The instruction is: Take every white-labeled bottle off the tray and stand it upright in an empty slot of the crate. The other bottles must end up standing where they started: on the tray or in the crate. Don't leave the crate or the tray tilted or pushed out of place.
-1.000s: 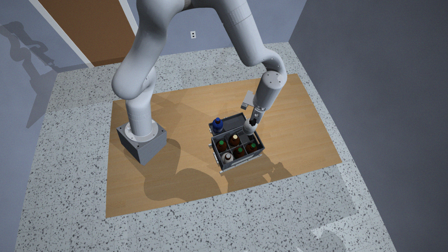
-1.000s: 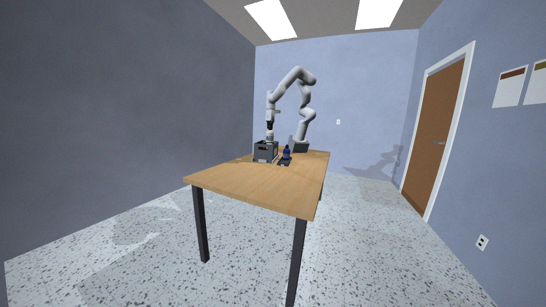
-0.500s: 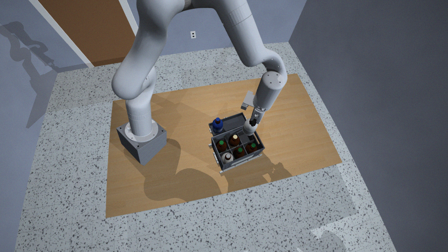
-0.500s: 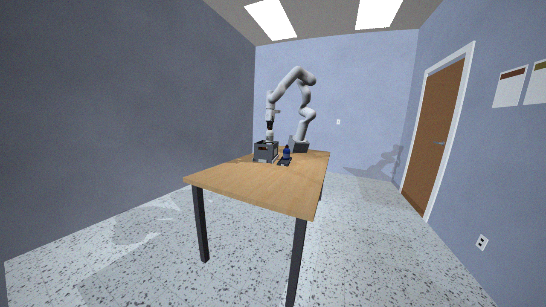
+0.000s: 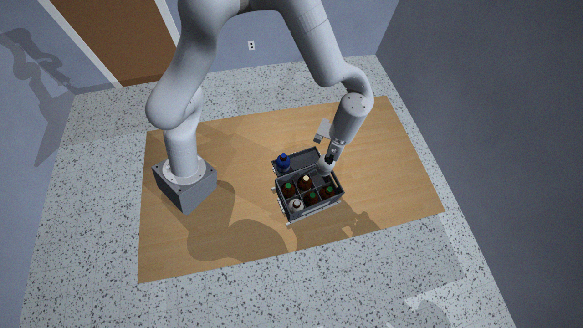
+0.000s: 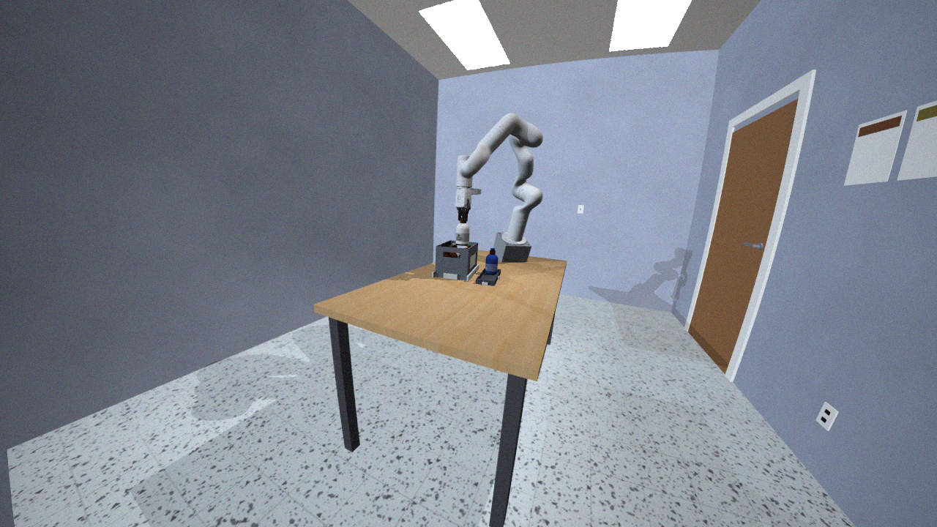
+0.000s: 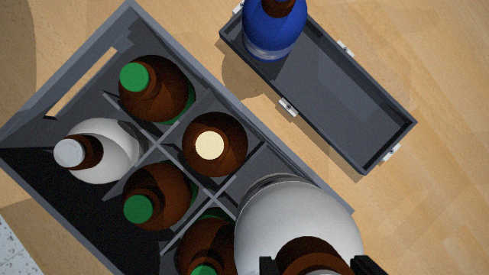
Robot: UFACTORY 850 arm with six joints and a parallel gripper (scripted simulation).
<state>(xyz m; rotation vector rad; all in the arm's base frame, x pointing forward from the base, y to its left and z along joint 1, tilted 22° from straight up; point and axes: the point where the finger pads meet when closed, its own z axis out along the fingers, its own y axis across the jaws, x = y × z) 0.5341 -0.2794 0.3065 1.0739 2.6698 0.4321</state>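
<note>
My hand is 250 mm above the crate, 90 mm past it and 50 mm to the left of it. Round my hand: blue-labeled bottle (250 mm below, 150 mm to the left, 150 mm behind); dark tray (320 mm below, 160 mm to the left, 60 mm behind).
</note>
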